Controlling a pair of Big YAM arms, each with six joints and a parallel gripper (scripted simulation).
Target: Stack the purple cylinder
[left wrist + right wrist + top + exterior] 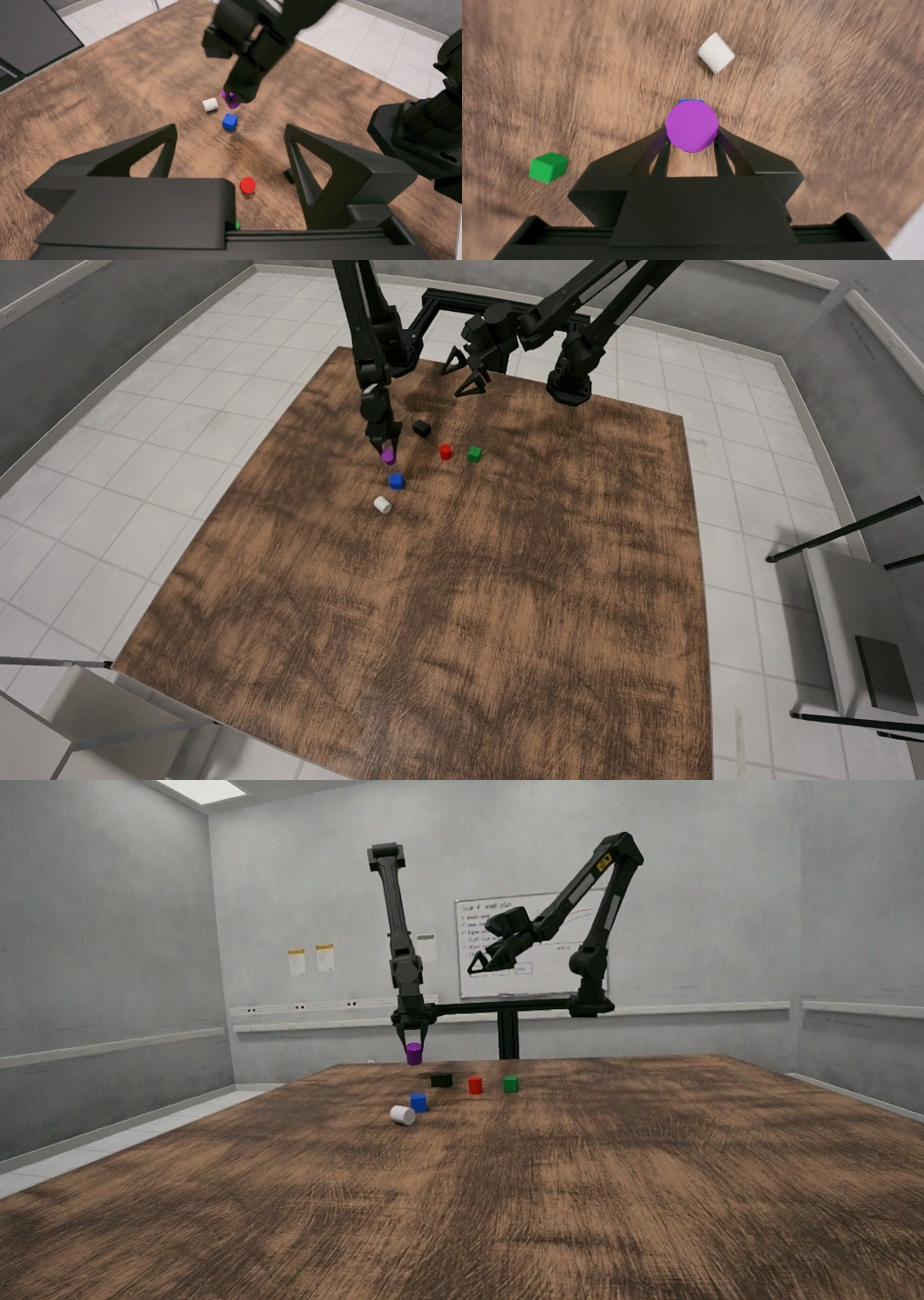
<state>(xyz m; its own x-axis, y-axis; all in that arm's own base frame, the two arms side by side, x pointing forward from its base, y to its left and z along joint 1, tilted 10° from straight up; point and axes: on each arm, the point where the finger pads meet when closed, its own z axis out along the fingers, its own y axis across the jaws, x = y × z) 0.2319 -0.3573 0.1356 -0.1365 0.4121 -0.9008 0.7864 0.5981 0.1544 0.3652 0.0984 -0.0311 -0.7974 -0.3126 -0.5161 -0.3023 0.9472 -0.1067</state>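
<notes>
Right now my right hand is 140 mm above the blue cube. The rest, counted from my right hand: white cylinder 100 mm ahead, 10 mm to the right, 140 mm below; red cylinder 160 mm behind, 140 mm to the left, 140 mm below; purple cylinder 10 mm below.
</notes>
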